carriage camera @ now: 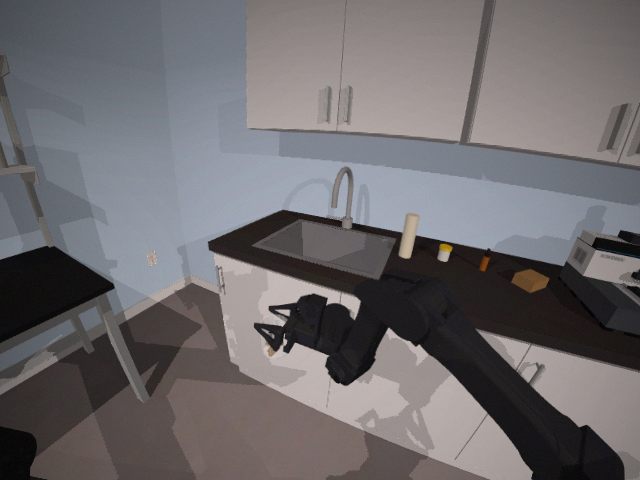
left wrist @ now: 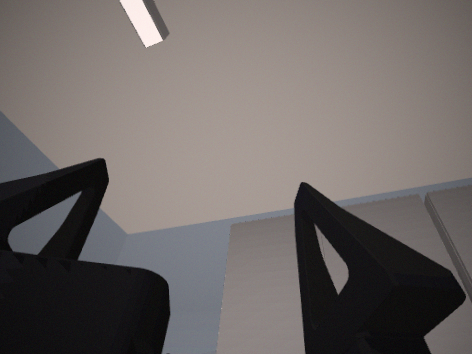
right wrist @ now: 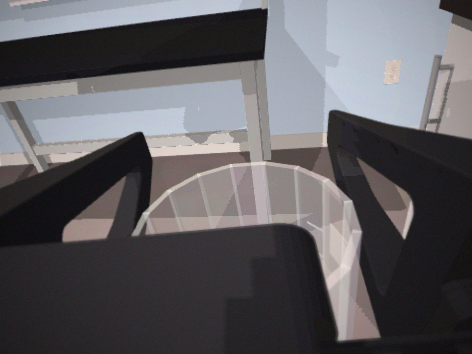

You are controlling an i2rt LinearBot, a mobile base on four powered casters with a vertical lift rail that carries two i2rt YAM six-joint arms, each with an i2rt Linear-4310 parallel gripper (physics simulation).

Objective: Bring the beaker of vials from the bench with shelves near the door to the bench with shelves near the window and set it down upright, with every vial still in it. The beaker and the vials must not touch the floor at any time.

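The clear, faceted beaker (right wrist: 220, 200) is between the fingers of my right gripper (carriage camera: 262, 317) (right wrist: 236, 136), its rim roughly level in the right wrist view. The gripper is shut on it, in front of the sink cabinet and above the floor. The gripper body hides the beaker's lower part, and the vials cannot be made out; a small tan bit shows below the fingers in the carriage view. My left gripper (left wrist: 202, 181) is open and empty, pointing up toward the ceiling. A black-topped bench with shelves (carriage camera: 46, 289) (right wrist: 150, 45) stands beyond the right gripper; which bench it is I cannot tell.
A dark counter (carriage camera: 465, 299) with a sink (carriage camera: 320, 245) and faucet (carriage camera: 350, 196) runs to the right, carrying a cream cylinder (carriage camera: 408, 236), a yellow-capped jar (carriage camera: 444, 253), an orange bottle (carriage camera: 484, 261), a brown block (carriage camera: 530, 281) and a machine (carriage camera: 604, 279). The bench's leg (carriage camera: 124, 351) stands left of the counter.
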